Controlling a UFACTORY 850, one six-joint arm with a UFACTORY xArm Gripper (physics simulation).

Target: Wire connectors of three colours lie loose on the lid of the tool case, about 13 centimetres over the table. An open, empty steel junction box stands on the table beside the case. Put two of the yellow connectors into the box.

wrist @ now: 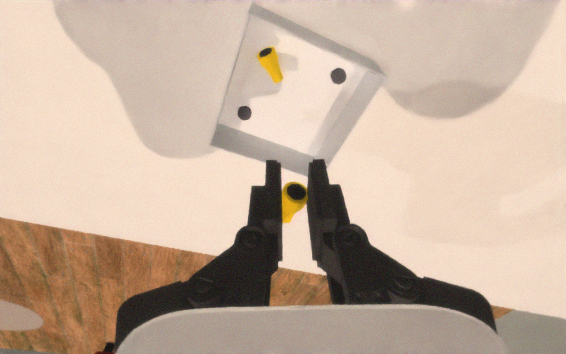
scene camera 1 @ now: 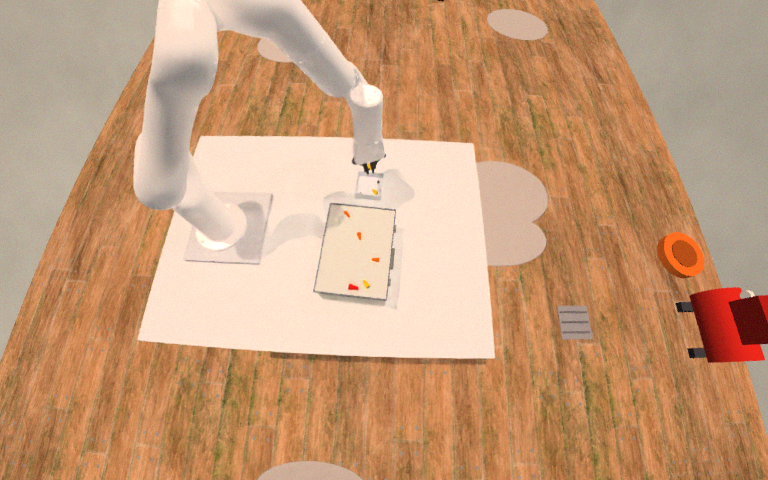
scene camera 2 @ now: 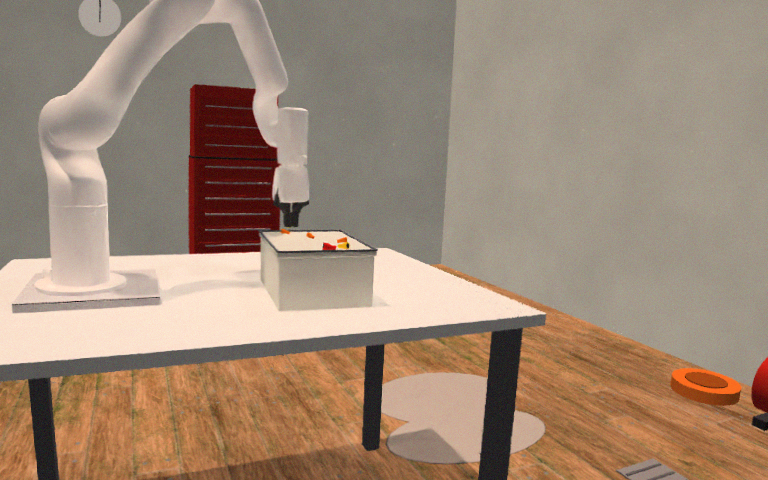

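My gripper is shut on a yellow connector and holds it above the table, at the near edge of the junction box in the wrist view. The steel junction box is open; a second yellow connector lies inside it. The box is hidden behind the tool case in scene camera 2. A third yellow connector lies on the lid of the tool case, beside a red connector.
Three orange connectors, one near the box end, one mid-lid and one near the latch side, lie on the lid. The case stands right beside the box, its lid higher than the table.
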